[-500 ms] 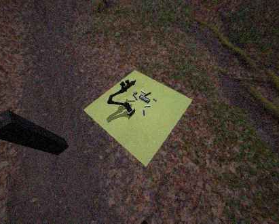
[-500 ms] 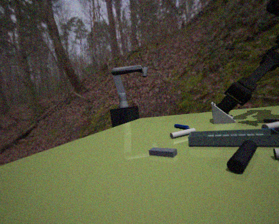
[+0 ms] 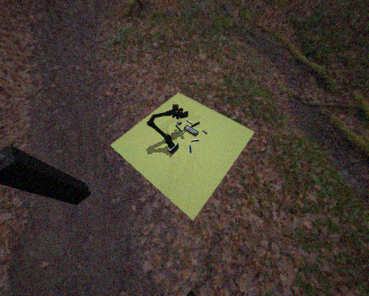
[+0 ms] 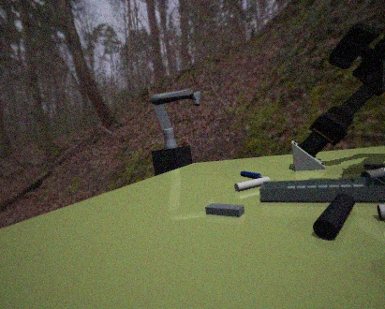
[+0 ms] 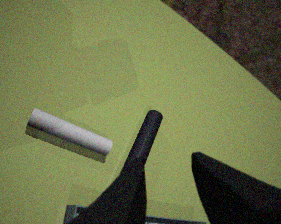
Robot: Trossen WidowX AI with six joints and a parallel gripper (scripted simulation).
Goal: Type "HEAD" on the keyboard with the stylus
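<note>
Right now my gripper tip is 26 cm to the left of the blue stylus, 22 cm past it and 15 cm above it. The rest, counted from my gripper tip: grey block (24 cm to the right, 15 cm below, 7 cm ahead); then dark cylinder (15 cm below, 8 cm to the right, 8 cm ahead).
</note>
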